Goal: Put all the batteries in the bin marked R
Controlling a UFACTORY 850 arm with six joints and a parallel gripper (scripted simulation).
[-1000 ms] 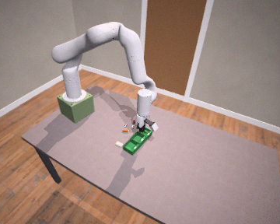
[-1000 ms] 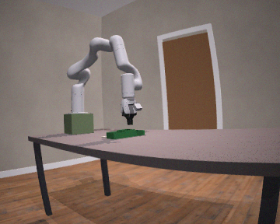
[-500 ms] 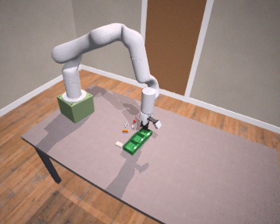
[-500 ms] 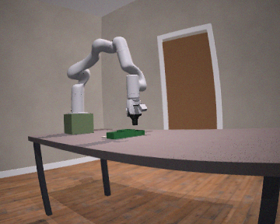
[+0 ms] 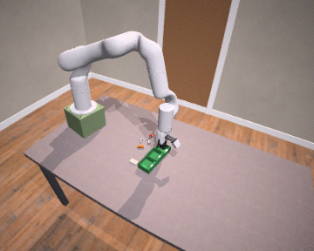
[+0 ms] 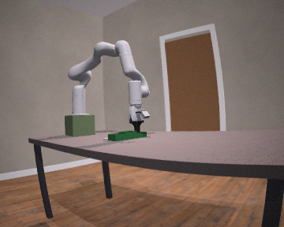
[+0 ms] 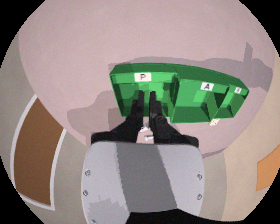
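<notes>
Now: hand 15 cm past the orange battery, 1 cm to the left of it and 5 cm above it. The rest, counted from my hand: grey piece (17 cm behind, 5 cm to the left, 5 cm below); then green three-compartment bin (3 cm behind, 7 cm to the right, 3 cm below); then red piece (12 cm behind, 11 cm to the left, 5 cm below).
</notes>
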